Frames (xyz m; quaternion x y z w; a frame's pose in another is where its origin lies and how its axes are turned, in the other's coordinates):
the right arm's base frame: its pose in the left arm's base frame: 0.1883 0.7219 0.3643 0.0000 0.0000 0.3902 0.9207
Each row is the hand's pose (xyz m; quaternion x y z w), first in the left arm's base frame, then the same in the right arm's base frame.
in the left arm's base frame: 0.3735 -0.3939 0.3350 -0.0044 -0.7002 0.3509 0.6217
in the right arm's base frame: -0.6730 -0.9091 -0.0293 -0.2773 -0.6430 0.0805 0.7094
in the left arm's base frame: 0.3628 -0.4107 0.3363 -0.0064 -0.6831 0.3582 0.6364
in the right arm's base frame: -0.6925 -0.9131 -0.0280 -0.2724 -0.6265 0.0815 0.7257
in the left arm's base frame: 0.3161 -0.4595 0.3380 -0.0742 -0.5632 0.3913 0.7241
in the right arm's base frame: -0.7600 -0.9135 -0.0263 -0.2881 -0.4896 0.0777 0.8193
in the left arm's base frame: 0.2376 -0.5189 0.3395 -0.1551 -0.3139 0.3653 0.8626
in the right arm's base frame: -0.8573 -0.8984 -0.0248 -0.2653 -0.2285 -0.0003 0.9367
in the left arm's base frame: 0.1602 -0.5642 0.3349 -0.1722 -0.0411 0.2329 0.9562
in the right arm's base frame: -0.9437 -0.8743 -0.0294 -0.1746 0.0294 -0.1587 0.9713
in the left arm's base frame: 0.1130 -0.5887 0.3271 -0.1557 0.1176 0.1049 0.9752
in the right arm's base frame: -0.9941 -0.8574 -0.0372 -0.0975 0.1690 -0.2839 0.9388
